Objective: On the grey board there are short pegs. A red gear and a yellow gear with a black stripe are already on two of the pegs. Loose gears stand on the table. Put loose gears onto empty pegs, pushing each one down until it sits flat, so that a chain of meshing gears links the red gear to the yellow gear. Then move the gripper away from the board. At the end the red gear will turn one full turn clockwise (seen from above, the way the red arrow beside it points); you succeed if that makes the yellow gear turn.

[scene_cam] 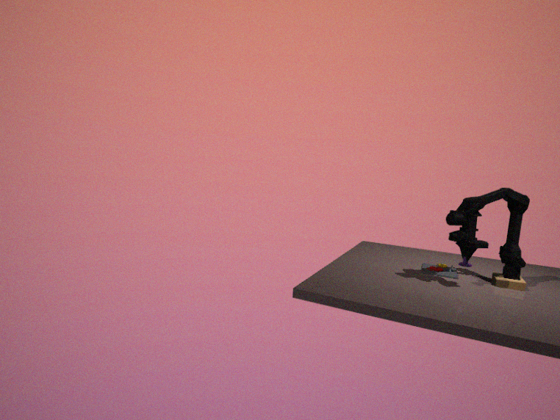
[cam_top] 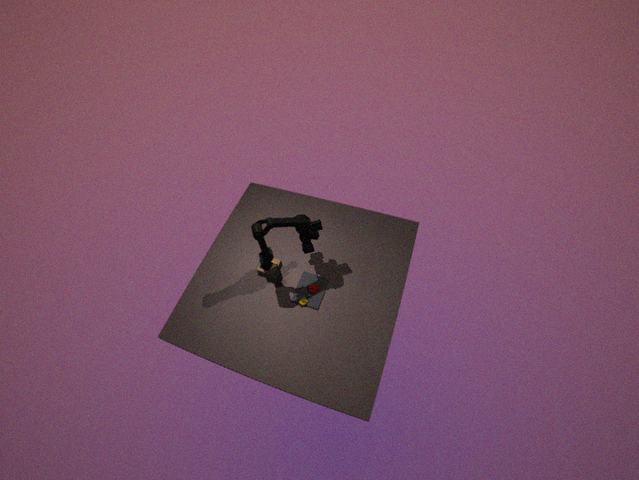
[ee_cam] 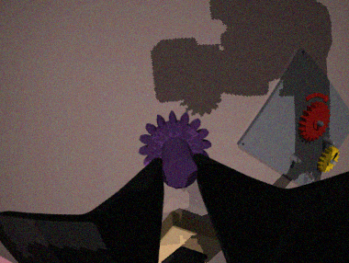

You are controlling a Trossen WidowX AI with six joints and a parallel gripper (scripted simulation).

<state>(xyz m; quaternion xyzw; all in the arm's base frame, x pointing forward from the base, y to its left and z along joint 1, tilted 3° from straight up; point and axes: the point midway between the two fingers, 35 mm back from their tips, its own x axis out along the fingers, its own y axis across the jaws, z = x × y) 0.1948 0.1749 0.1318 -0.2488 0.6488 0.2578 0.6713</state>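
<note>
My gripper tip is now 29 cm to the left of the yellow gear, 12 cm short of it and 11 cm above it. Round my gripper tip: purple gear (1 cm below); red arrow (17 cm to the right, 17 cm ahead, 11 cm below); red gear (19 cm to the right, 13 cm ahead, 11 cm below).
</note>
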